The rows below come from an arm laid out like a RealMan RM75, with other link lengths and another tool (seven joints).
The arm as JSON. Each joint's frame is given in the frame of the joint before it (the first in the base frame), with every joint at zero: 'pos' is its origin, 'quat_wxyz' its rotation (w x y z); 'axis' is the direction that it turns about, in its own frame. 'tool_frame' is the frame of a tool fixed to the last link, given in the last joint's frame.
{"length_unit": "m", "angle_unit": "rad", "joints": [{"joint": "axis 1", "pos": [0.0, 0.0, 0.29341], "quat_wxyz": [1.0, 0.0, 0.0, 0.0], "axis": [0.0, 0.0, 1.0]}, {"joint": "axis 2", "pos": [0.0, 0.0, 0.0], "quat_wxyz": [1.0, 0.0, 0.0, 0.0], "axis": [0.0, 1.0, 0.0]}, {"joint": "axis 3", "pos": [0.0, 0.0, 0.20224], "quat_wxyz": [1.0, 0.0, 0.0, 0.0], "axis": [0.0, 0.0, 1.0]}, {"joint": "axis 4", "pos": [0.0, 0.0, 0.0], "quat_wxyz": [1.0, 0.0, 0.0, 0.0], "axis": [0.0, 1.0, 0.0]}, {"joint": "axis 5", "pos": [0.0, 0.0, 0.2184], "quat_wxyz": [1.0, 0.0, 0.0, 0.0], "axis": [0.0, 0.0, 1.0]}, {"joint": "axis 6", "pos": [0.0, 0.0, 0.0], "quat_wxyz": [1.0, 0.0, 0.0, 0.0], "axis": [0.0, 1.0, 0.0]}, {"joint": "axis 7", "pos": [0.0, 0.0, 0.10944], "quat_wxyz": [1.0, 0.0, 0.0, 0.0], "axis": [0.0, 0.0, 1.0]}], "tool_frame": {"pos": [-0.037, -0.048, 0.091], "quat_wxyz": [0.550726, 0.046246, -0.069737, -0.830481]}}
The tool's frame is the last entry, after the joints.
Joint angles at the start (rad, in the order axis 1, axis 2, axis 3, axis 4, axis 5, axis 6, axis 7):
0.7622 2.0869 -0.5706 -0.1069 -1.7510 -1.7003 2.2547
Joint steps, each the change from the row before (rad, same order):
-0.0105 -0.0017 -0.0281 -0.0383 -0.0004 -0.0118 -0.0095
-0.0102 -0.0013 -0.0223 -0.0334 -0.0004 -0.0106 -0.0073
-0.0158 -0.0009 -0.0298 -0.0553 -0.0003 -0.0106 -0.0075
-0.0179 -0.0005 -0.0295 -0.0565 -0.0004 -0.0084 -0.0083
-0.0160 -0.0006 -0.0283 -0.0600 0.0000 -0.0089 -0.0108
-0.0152 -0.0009 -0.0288 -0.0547 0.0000 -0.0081 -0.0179
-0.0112 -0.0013 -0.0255 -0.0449 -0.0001 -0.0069 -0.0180
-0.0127 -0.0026 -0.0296 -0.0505 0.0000 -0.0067 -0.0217
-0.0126 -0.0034 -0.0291 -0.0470 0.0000 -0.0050 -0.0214
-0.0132 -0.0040 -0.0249 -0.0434 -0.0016 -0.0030 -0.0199
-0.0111 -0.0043 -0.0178 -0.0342 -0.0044 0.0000 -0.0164
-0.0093 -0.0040 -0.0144 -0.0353 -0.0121 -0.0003 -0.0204
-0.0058 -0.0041 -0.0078 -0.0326 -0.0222 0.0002 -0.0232
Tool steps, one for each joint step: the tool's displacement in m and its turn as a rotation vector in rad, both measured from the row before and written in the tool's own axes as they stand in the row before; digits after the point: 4 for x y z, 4 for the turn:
-0.0014 -0.0033 -0.0036 -0.0274 0.0012 -0.0398
-0.0014 -0.0028 -0.0032 -0.0219 0.0004 -0.0328
-0.0016 -0.0055 -0.0046 -0.0288 0.0044 -0.0504
-0.0013 -0.0052 -0.0049 -0.0281 0.0060 -0.0507
-0.0022 -0.0064 -0.0038 -0.0293 0.0024 -0.0572
-0.0023 -0.0054 -0.0030 -0.0303 -0.0004 -0.0590
-0.0023 -0.0045 -0.0017 -0.0282 -0.0034 -0.0520
-0.0026 -0.0051 -0.0018 -0.0330 -0.0043 -0.0602
-0.0024 -0.0045 -0.0017 -0.0324 -0.0041 -0.0568
-0.0017 -0.0040 -0.0023 -0.0294 -0.0013 -0.0519
-0.0006 -0.0030 -0.0027 -0.0247 0.0027 -0.0416
-0.0005 -0.0028 -0.0025 -0.0300 0.0023 -0.0464
0.0002 -0.0023 -0.0027 -0.0348 0.0039 -0.0478

